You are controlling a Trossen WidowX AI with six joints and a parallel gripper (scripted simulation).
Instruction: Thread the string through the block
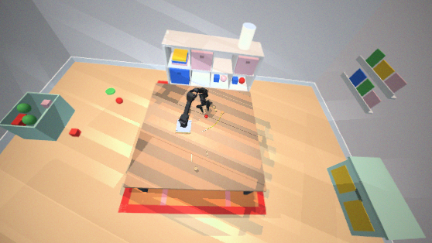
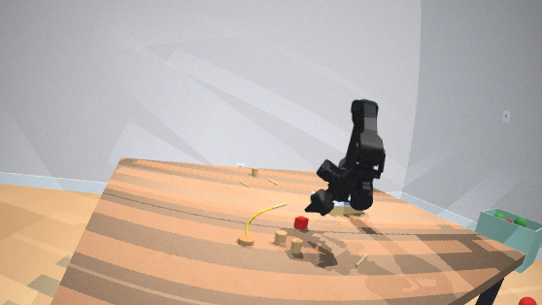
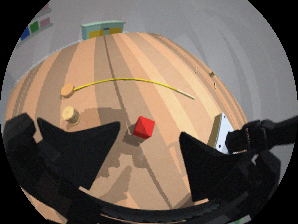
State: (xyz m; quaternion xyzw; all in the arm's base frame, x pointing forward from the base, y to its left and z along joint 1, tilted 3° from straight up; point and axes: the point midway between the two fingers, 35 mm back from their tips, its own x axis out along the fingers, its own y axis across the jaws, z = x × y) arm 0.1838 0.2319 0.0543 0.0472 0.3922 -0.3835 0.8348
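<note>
My gripper tip is now 10 mm short of the block, 20 mm to the left of it and 60 mm above it. Also, from my gripper tip: round wooden button: 190 mm ahead, 100 mm to the left, 70 mm below.
</note>
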